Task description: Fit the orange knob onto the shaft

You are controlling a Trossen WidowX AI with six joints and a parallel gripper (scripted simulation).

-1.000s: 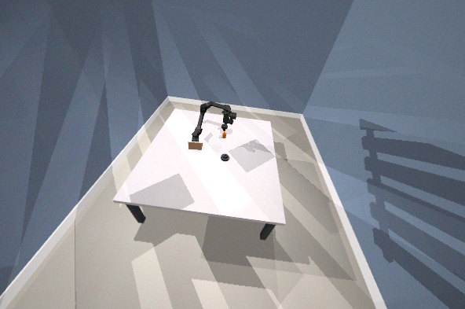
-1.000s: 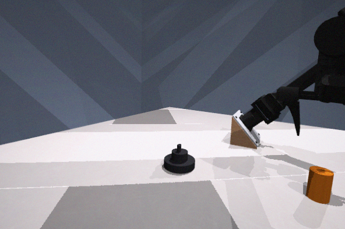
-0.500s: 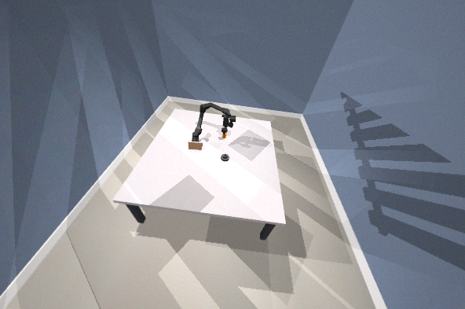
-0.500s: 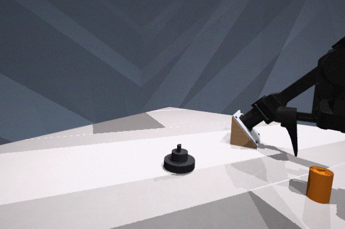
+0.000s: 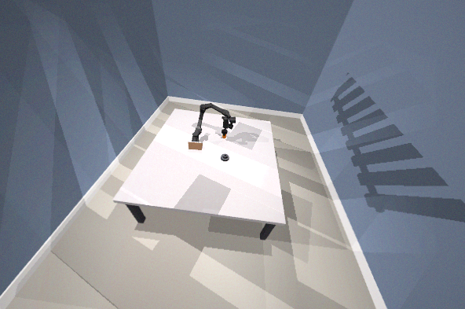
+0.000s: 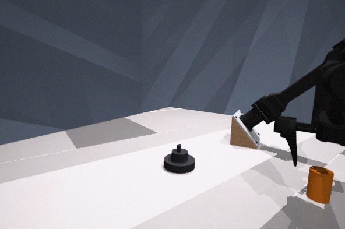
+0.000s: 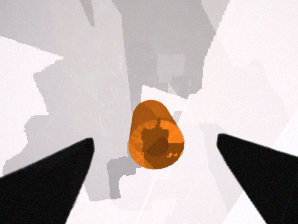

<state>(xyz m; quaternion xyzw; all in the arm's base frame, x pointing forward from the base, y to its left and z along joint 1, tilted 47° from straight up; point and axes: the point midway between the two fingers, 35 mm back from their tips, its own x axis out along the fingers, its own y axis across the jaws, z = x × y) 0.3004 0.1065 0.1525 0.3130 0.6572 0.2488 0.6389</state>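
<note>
Now: the orange knob 30 mm below my gripper tip.
</note>
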